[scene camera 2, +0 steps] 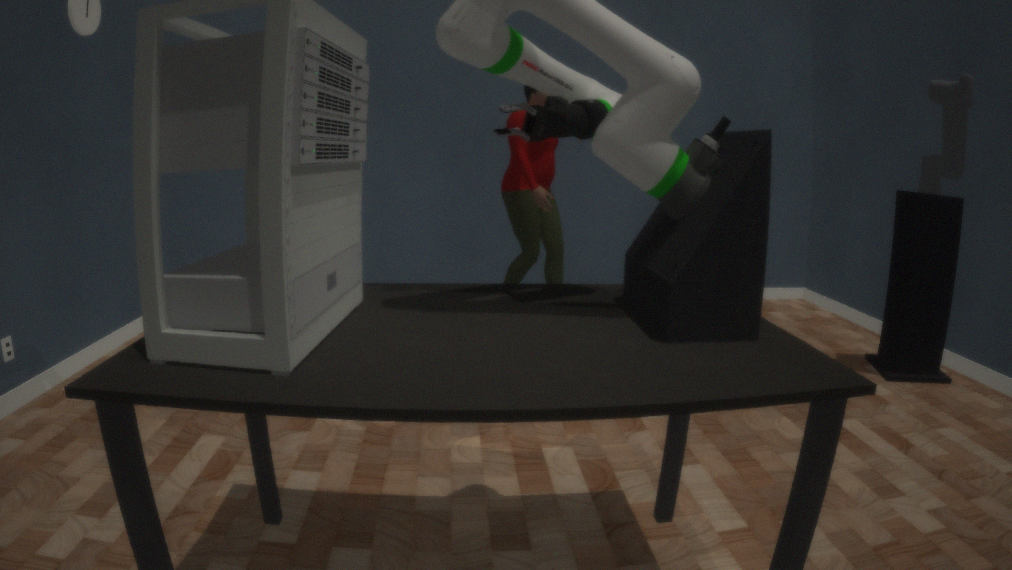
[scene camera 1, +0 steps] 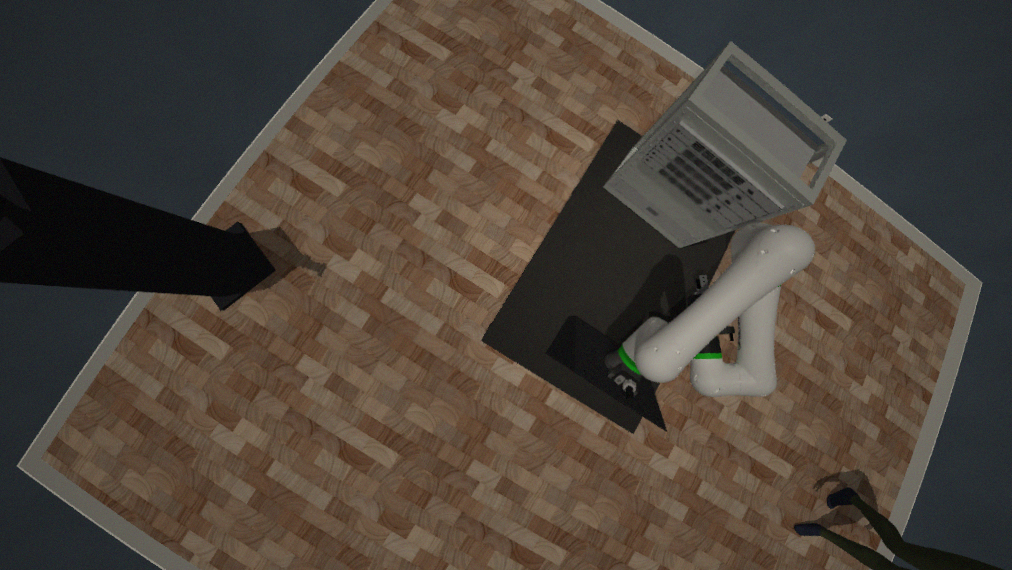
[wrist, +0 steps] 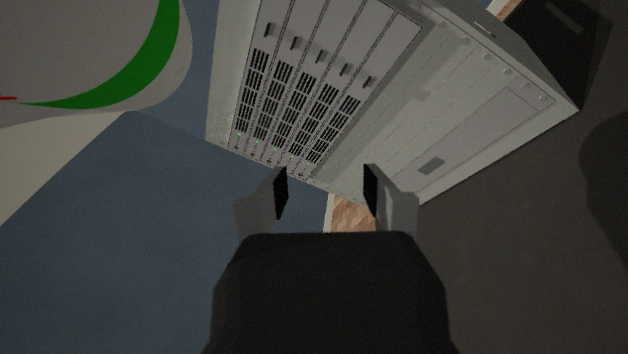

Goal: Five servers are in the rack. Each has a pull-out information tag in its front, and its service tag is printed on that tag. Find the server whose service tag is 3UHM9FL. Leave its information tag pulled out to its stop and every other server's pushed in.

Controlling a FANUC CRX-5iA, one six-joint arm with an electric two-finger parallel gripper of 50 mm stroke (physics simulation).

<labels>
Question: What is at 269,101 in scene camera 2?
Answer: A grey rack.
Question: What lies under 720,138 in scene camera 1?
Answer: A grey rack.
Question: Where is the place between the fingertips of my gripper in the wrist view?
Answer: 325,181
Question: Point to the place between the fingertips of my gripper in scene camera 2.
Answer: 498,121
</labels>
